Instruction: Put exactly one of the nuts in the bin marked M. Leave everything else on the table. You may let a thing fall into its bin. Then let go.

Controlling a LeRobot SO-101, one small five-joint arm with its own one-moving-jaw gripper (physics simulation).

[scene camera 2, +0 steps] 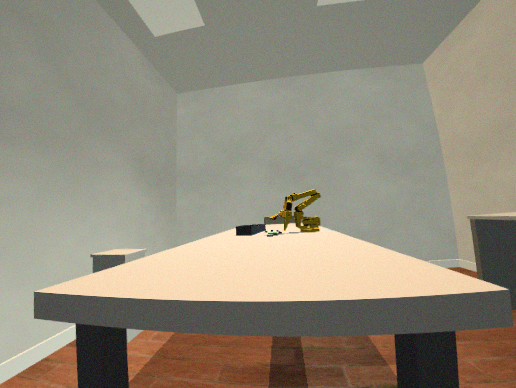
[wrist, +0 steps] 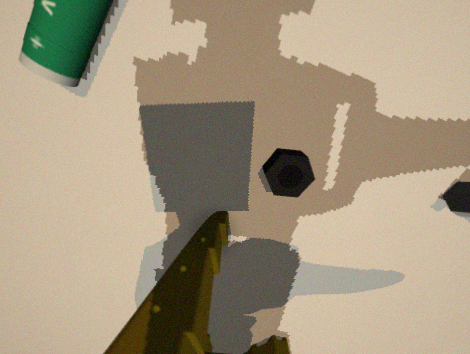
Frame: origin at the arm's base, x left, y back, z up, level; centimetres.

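Seen in the pictures: hand, tool point: (scene camera 2: 284,230) (wrist: 227,223); arm's base, link origin: (scene camera 2: 305,231) (wrist: 226,348).
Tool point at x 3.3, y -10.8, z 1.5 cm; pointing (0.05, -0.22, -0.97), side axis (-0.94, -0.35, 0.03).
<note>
Pixels of each thing's top centre, then the offset from my tool point to it. "spot": a spot on its surface instead.
- black hex nut, top centre: (wrist: 290,176) dx -1.6, dy -2.2, dz -0.6 cm
- dark bin, top centre: (scene camera 2: 252,224) dx -10.9, dy -17.7, dz +3.2 cm
- green battery, surface spot: (wrist: 65,40) spot: dx +5.9, dy -4.0, dz -0.3 cm
- black hexagonal head, surface spot: (wrist: 458,197) spot: dx -8.6, dy -3.5, dz -1.0 cm
A black hex nut (wrist: 289,172) lies flat on the table in the wrist view, right of centre. My gripper (scene camera 2: 278,224) (wrist: 221,220) is fully open. In the wrist view its fixed jaw shows, with the tip below and left of the nut and apart from it; the moving jaw has swung out of the main picture. In scene camera 2 the jaws stand wide apart, with the fixed jaw pointing down close to the table. A dark bin (scene camera 2: 244,230) stands left of the arm in scene camera 2. The mark M cannot be read.
A green battery (wrist: 65,40) lies at the upper left of the wrist view. Part of a black hexagonal head (wrist: 458,197) shows at the right edge. A grey box (scene camera 2: 272,220) stands behind the gripper in scene camera 2. Small green and dark things (scene camera 2: 273,233) lie near the bin.
</note>
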